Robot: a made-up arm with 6 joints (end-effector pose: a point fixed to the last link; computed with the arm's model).
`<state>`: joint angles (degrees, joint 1 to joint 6).
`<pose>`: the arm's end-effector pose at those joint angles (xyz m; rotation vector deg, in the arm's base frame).
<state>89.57 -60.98 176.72 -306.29 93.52 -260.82</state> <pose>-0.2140 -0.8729 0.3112 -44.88 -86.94 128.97</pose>
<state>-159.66 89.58 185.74 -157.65 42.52 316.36</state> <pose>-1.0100 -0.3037 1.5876 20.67 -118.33 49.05</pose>
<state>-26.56 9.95 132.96 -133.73 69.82 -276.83</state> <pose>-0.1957 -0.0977 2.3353 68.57 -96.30 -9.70</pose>
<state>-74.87 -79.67 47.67 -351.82 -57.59 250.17</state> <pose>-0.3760 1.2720 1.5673 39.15 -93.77 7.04</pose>
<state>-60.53 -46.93 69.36 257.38 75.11 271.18</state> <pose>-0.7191 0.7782 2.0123 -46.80 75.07 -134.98</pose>
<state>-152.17 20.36 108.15 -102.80 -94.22 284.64</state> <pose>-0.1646 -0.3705 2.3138 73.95 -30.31 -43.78</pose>
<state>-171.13 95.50 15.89 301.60 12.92 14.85</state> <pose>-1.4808 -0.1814 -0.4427 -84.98 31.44 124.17</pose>
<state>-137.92 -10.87 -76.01 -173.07 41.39 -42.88</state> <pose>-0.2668 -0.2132 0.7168 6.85 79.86 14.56</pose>
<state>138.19 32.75 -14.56 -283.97 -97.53 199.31</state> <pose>-0.7611 1.0136 0.9763 20.25 9.90 31.66</pose>
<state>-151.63 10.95 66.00 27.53 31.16 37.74</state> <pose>-0.5741 -0.3801 2.5625 118.67 -48.22 108.21</pose>
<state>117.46 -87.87 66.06 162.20 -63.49 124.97</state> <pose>0.8935 -1.5663 0.7228 -84.17 58.77 1.09</pose>
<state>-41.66 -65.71 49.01 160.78 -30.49 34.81</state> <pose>-1.0883 0.9106 1.8218 35.75 -41.97 133.80</pose>
